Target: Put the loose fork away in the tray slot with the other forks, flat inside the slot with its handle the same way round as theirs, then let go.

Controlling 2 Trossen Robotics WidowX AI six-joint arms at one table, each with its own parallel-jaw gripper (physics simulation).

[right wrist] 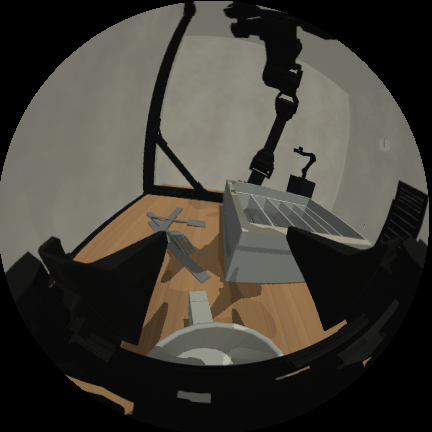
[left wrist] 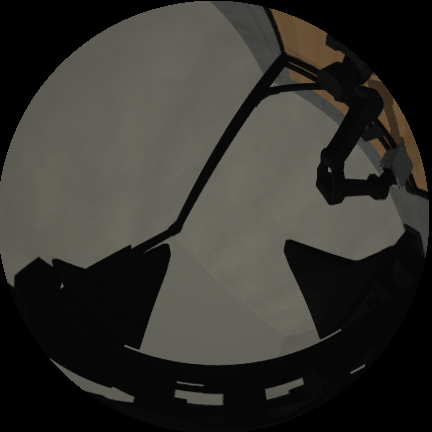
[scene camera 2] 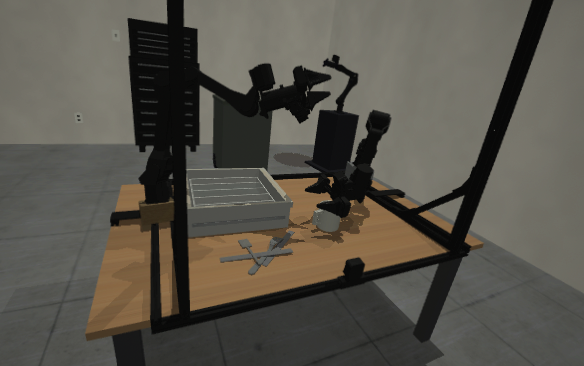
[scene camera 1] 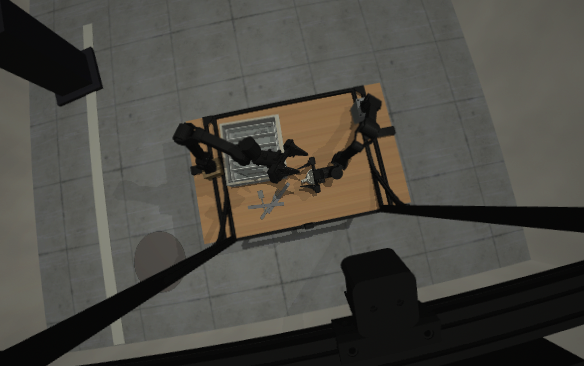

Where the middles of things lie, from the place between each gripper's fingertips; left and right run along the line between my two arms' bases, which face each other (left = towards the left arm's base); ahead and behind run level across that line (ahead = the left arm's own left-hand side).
Scene:
My left hand is 20 mm past the white mug (right wrist: 204,342), 50 mm to the left of it and 430 mm above it. Also, from my left hand: cutlery tray (scene camera 2: 207,191): 240 mm ahead, 200 mm to the left, 450 mm below.
Now: the white mug 7 cm to the right of my right hand, 7 cm below it and 2 cm behind it. The rest, counted from my right hand: cutlery tray 24 cm ahead, 18 cm to the left, 9 cm below.

